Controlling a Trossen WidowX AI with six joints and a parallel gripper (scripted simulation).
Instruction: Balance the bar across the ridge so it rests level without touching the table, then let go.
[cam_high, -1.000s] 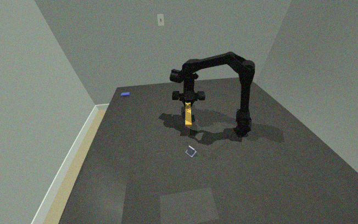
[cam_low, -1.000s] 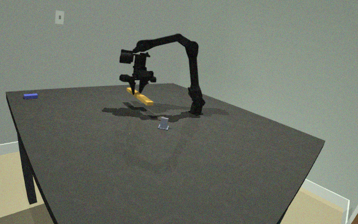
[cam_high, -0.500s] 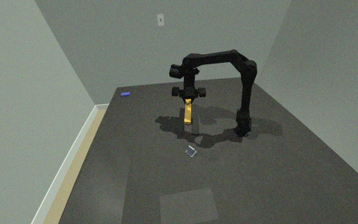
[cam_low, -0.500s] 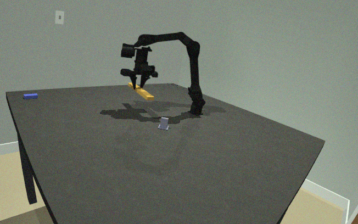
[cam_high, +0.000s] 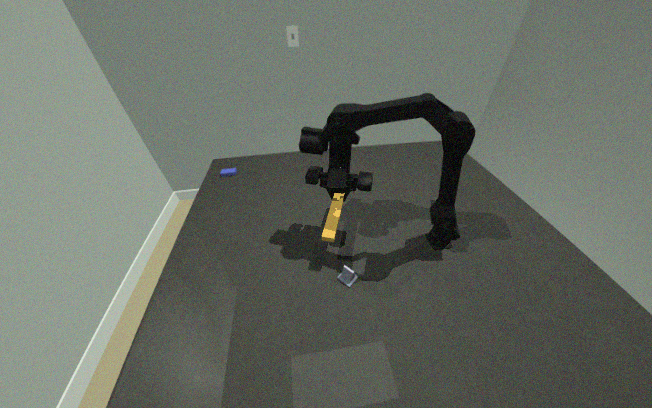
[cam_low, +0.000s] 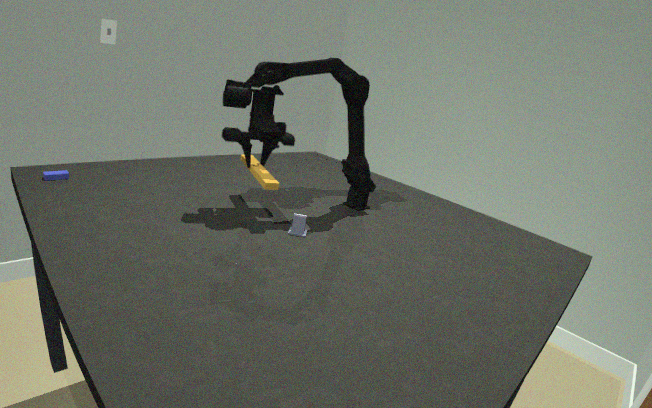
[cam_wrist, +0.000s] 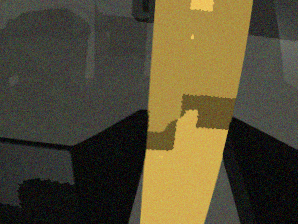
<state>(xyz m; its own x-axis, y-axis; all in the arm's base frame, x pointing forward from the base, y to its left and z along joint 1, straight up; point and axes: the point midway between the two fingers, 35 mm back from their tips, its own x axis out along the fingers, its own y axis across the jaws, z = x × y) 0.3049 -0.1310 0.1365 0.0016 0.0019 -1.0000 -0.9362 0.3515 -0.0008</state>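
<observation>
Now: the yellow bar 1 cm ahead of my gripper tip and 3 cm to the left of it. The rest, counted from my gripper tip: small blue block: 44 cm ahead, 37 cm to the right, 9 cm below.
</observation>
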